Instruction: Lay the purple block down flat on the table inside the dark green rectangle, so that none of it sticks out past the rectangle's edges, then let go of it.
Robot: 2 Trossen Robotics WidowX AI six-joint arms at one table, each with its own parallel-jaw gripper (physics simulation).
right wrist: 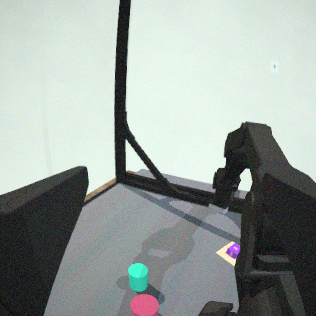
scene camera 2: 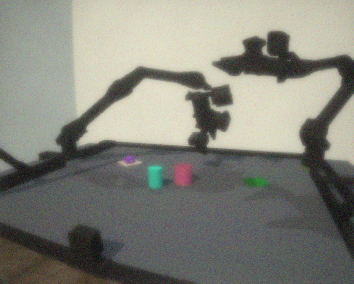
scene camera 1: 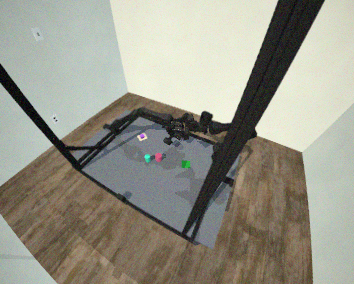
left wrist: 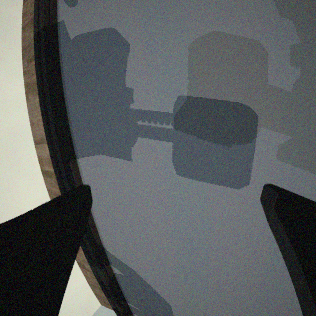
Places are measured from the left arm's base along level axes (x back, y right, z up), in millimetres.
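Pixels of known places: left gripper, fingertip midpoint: (scene camera 2: 209,147) (scene camera 1: 175,137) (left wrist: 180,194); right gripper, fingertip midpoint: (right wrist: 179,178) (scene camera 2: 215,61) (scene camera 1: 172,124); left arm's base, origin of the base link: (right wrist: 220,202) (scene camera 2: 70,158) (scene camera 1: 116,132); right arm's base, origin of the base link: (scene camera 2: 313,165).
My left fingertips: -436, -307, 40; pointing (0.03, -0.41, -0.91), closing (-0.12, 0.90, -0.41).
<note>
For each thing: its top centre in the pictures, then the offset to it from my left fingertips, as dx, dy, dz. "spot": a spot on its surface instead.
- small purple block, middle of its top: (right wrist: 235,248) (scene camera 2: 129,157) (scene camera 1: 142,135) +249, +165, -39
- pale cream square, surface spot: (right wrist: 224,253) spot: +232, +185, -57
- green rectangle, surface spot: (scene camera 2: 255,182) (scene camera 1: 185,164) spot: -211, +105, -58
- teal cylinder, middle of its top: (right wrist: 137,269) (scene camera 2: 155,167) (scene camera 1: 147,156) +17, +281, -4
- crimson cylinder, middle of its top: (right wrist: 144,304) (scene camera 2: 183,166) (scene camera 1: 158,155) -32, +215, -9
The small purple block (scene camera 1: 142,136) (scene camera 2: 130,159) (right wrist: 234,250) rests on a pale cream square (scene camera 1: 139,138) (scene camera 2: 121,162) (right wrist: 224,253) at the left of both scene views; my left arm partly hides this square in the right wrist view. The green rectangle (scene camera 1: 186,164) (scene camera 2: 255,182) lies flat on the table, right of the two cylinders. My left gripper (scene camera 1: 168,141) (scene camera 2: 199,142) (left wrist: 180,194) is open and empty, pointing down above the table, between block and rectangle in the scene views. My right gripper (scene camera 2: 215,63) (right wrist: 179,178) is open and empty, held high and level.
A teal cylinder (scene camera 1: 147,158) (scene camera 2: 155,177) (right wrist: 138,277) and a crimson cylinder (scene camera 1: 158,157) (scene camera 2: 183,175) (right wrist: 144,304) stand side by side near the table's middle. Black frame bars run along the table's edges, with an upright post (right wrist: 121,90) at a corner.
</note>
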